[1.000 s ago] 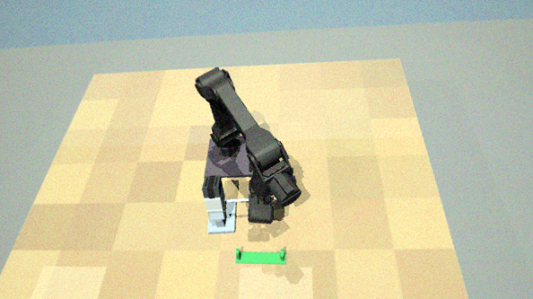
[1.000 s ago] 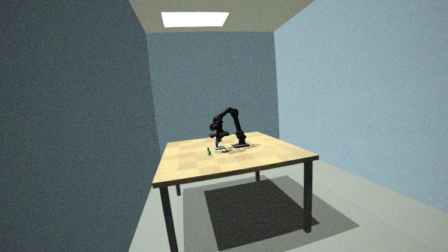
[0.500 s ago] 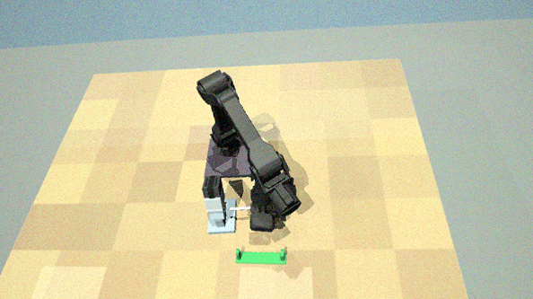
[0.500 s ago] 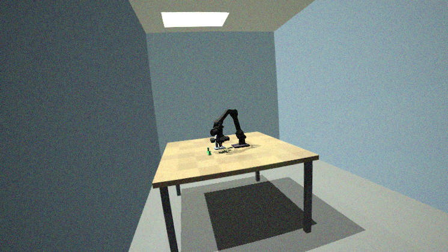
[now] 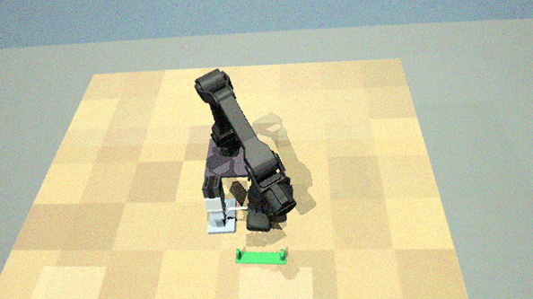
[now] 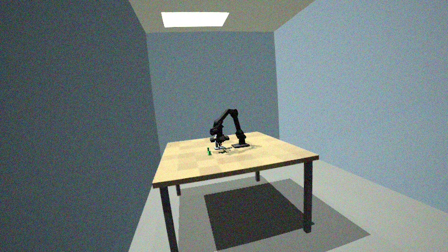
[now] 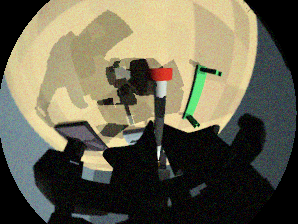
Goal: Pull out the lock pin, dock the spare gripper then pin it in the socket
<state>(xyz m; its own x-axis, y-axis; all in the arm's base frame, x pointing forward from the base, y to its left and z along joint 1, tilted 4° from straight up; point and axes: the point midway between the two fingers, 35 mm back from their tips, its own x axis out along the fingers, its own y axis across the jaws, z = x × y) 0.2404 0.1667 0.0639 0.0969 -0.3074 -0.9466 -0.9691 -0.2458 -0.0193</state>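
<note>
Right now the grey mount is 100 mm to the right of my gripper tip and 10 mm ahead of it. The rest, counted from my gripper tip: green holder: 110 mm ahead, 40 mm to the left, 20 mm below; spare gripper: 100 mm to the right, 80 mm above, 10 mm ahead.
</note>
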